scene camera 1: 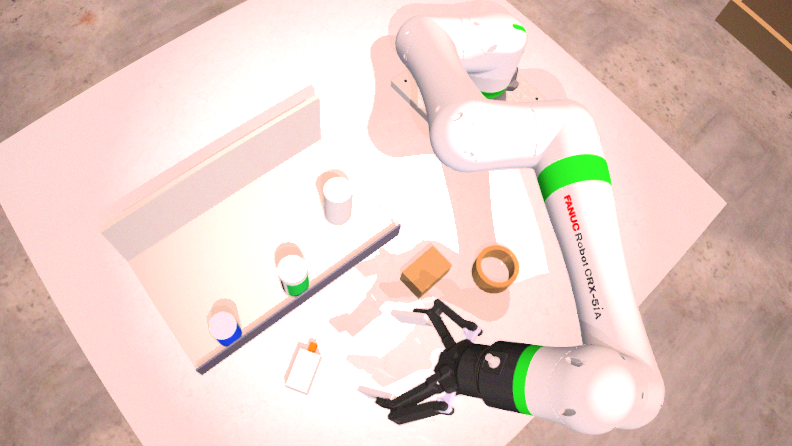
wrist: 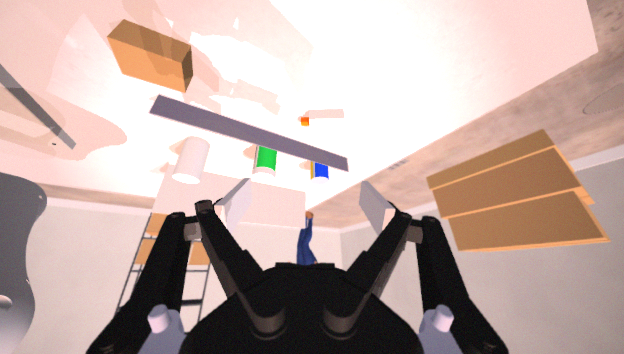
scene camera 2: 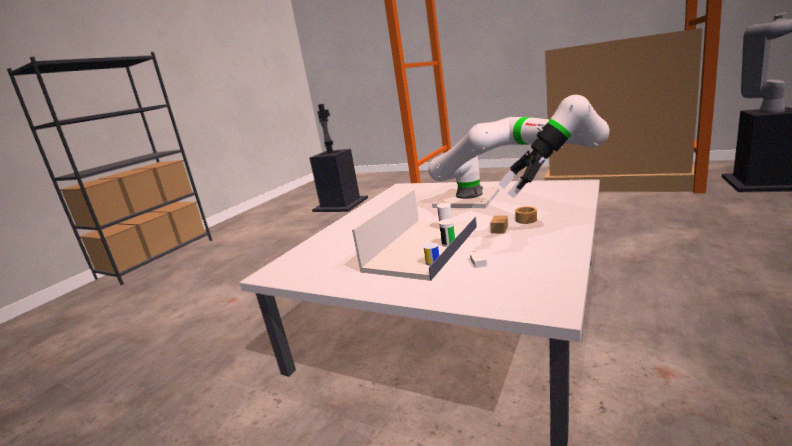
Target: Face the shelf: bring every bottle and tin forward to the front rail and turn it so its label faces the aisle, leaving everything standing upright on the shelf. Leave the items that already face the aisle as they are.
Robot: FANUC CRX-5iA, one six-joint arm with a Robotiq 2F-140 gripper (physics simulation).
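Seen in the pictures: gripper, fingertip midpoint: [scene camera 1: 380, 353] [wrist: 306, 191] [scene camera 2: 505, 191]; arm's base, link origin: [scene camera 2: 469, 194].
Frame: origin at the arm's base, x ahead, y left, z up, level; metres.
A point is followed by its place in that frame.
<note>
The shelf [scene camera 1: 221, 180] @(x 0.647, y -0.180, z 0.075 m) [scene camera 2: 386, 228] @(x 0.688, y -0.184, z 0.074 m) has a dark front rail [scene camera 1: 342, 269] @(x 0.573, y 0.122, z 0.010 m) [scene camera 2: 454, 248] @(x 0.697, y 0.111, z -0.006 m) [wrist: 245, 131] @(x 0.602, y 0.120, z 0.000 m). A white bottle [scene camera 1: 338, 204] @(x 0.508, y 0.037, z 0.100 m) [scene camera 2: 443, 213] @(x 0.518, y 0.019, z 0.079 m) [wrist: 191, 160] @(x 0.494, y 0.043, z 0.068 m) stands upright, set back from the rail; no coloured label shows on it. A white-topped bottle [scene camera 1: 293, 274] @(x 0.671, y 0.088, z 0.097 m) [scene camera 2: 446, 232] @(x 0.694, y 0.084, z 0.062 m) [wrist: 266, 159] @(x 0.663, y 0.107, z 0.059 m) stands upright close behind the rail, its green side towards it, black on another side. A short tin [scene camera 1: 225, 327] @(x 0.834, y 0.073, z 0.068 m) [scene camera 2: 431, 253] @(x 0.861, y 0.076, z 0.048 m) [wrist: 320, 171] @(x 0.826, y 0.091, z 0.050 m) stands upright at the rail's near end, blue side towards it, yellow beside. My gripper [scene camera 1: 394, 354] @(x 0.677, y 0.323, z 0.222 m) [scene camera 2: 510, 186] @(x 0.677, y 0.323, z 0.222 m) [wrist: 306, 191] @(x 0.677, y 0.323, z 0.222 m) is open and empty, above the table on the rail's outer side.
A wooden block [scene camera 1: 425, 271] @(x 0.452, y 0.246, z 0.024 m) [scene camera 2: 498, 224] @(x 0.490, y 0.250, z 0.017 m) [wrist: 150, 57] @(x 0.449, y 0.265, z 0.024 m) and a wooden ring [scene camera 1: 480, 278] @(x 0.373, y 0.336, z 0.016 m) [scene camera 2: 525, 218] @(x 0.374, y 0.348, z 0.000 m) lie on the table outside the rail. A flat white piece [scene camera 1: 303, 368] @(x 0.770, y 0.221, z 0.002 m) [scene camera 2: 478, 259] @(x 0.802, y 0.233, z 0.002 m) [wrist: 327, 113] @(x 0.765, y 0.245, z -0.013 m) with an orange end lies in front of the rail.
</note>
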